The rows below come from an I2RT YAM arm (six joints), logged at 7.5 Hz.
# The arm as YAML. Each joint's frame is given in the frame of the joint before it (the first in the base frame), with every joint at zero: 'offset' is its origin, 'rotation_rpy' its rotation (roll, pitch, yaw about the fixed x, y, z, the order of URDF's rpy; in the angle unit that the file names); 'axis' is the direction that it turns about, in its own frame. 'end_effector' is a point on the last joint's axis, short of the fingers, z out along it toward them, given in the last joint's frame.
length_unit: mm
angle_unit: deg
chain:
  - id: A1
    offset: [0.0, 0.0, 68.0]
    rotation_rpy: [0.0, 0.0, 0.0]
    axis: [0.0, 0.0, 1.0]
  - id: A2
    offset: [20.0, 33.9, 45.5]
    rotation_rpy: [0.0, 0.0, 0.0]
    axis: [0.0, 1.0, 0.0]
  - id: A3
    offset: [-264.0, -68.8, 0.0]
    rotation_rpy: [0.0, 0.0, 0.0]
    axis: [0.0, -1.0, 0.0]
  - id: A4
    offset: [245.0, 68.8, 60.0]
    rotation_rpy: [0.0, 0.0, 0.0]
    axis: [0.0, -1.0, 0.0]
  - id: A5
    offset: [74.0, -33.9, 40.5]
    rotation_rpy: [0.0, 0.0, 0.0]
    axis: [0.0, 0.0, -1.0]
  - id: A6
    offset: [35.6, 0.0, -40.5]
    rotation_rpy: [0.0, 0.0, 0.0]
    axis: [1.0, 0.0, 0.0]
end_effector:
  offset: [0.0, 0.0, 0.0]
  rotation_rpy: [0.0, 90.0, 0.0]
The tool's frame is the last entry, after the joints.
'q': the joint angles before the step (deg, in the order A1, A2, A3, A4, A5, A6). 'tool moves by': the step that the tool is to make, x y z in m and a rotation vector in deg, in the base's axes. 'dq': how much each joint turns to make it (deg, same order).
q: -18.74 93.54 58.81 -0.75 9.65 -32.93
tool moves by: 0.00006 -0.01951 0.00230 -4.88 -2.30 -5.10
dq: -2.47 1.05 0.00 5.24 4.29 -1.76
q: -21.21 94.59 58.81 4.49 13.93 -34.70
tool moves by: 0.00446 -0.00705 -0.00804 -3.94 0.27 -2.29
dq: -0.44 2.18 -0.38 4.40 3.50 -2.40
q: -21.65 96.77 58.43 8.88 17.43 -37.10
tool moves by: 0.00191 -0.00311 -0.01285 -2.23 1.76 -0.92
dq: -0.15 1.99 -0.93 2.78 2.01 -2.10
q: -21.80 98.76 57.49 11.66 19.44 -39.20
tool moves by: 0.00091 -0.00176 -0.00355 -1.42 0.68 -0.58
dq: -0.09 0.74 -0.19 1.24 1.20 -1.20
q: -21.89 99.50 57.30 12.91 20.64 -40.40
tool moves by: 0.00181 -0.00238 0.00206 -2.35 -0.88 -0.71
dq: -0.11 0.38 0.00 2.60 1.40 -1.45
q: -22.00 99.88 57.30 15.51 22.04 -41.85
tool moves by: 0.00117 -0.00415 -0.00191 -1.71 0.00 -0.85
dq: -0.41 0.85 0.00 2.00 1.10 -1.32
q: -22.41 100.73 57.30 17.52 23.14 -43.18
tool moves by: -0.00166 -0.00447 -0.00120 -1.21 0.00 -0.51
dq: -0.68 0.26 -0.42 1.61 0.32 -1.18
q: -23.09 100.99 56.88 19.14 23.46 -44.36
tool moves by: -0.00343 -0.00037 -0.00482 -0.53 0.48 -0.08
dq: -0.24 0.00 -1.31 1.37 0.14 -0.74
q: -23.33 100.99 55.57 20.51 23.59 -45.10
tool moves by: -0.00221 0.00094 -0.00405 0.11 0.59 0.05
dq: 0.00 0.00 -0.85 0.33 0.01 -0.15
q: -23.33 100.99 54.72 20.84 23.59 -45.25
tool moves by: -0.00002 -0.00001 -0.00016 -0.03 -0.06 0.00
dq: 0.00 0.02 -0.05 0.14 0.00 0.00
